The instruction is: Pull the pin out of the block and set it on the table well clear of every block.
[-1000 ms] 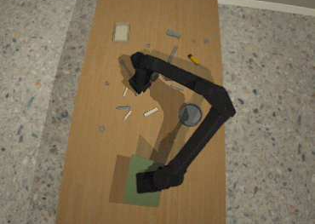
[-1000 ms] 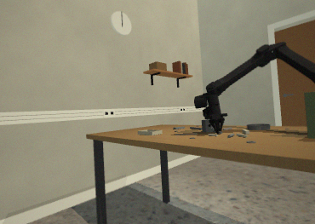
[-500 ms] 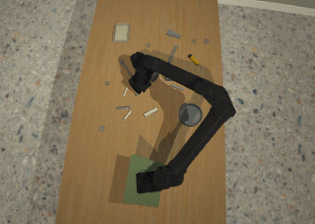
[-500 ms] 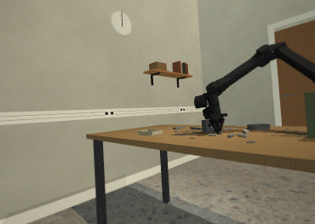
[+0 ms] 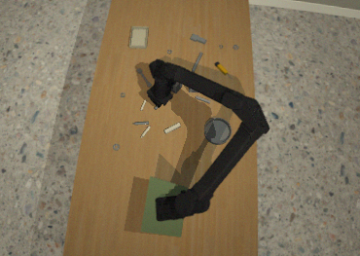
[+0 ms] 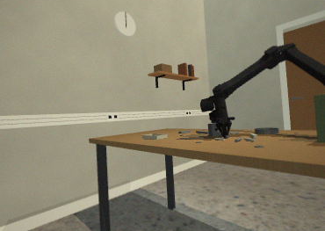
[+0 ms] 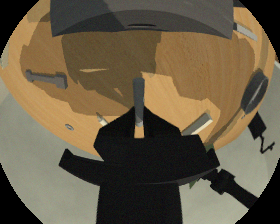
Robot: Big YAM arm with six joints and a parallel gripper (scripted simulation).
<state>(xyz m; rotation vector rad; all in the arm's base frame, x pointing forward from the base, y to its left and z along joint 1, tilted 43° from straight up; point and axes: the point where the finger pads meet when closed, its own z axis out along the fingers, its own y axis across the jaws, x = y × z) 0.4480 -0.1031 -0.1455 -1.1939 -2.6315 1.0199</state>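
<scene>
Right now the slim grey pin is 1 cm ahead of my hand and 1 cm to the right of it. Also, from my hand: shallow tray 40 cm ahead, 9 cm to the left; round dish 14 cm behind, 26 cm to the right; white stick 12 cm behind, 6 cm to the right.
</scene>
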